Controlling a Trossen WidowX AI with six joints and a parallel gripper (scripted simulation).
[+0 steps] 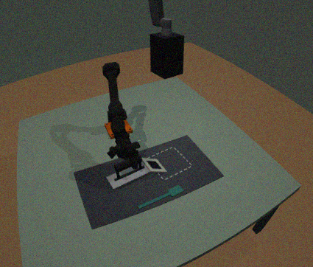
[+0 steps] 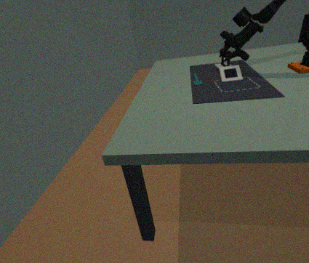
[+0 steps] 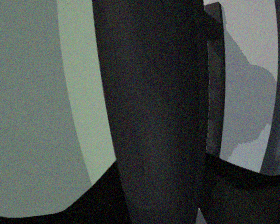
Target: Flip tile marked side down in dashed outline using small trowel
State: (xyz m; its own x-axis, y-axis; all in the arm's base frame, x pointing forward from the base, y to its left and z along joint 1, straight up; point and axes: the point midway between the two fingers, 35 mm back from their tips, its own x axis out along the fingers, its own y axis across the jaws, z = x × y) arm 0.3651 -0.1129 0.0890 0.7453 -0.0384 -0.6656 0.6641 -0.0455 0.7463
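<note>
Now: gripper tip 10 cm to the right of the white tile, 5 cm above it and 1 cm past it. From my gripper tip the other things lie so: dark mat (10 cm below, 5 cm to the left); then teal trowel (14 cm ahead, 8 cm below, 5 cm to the left).
</note>
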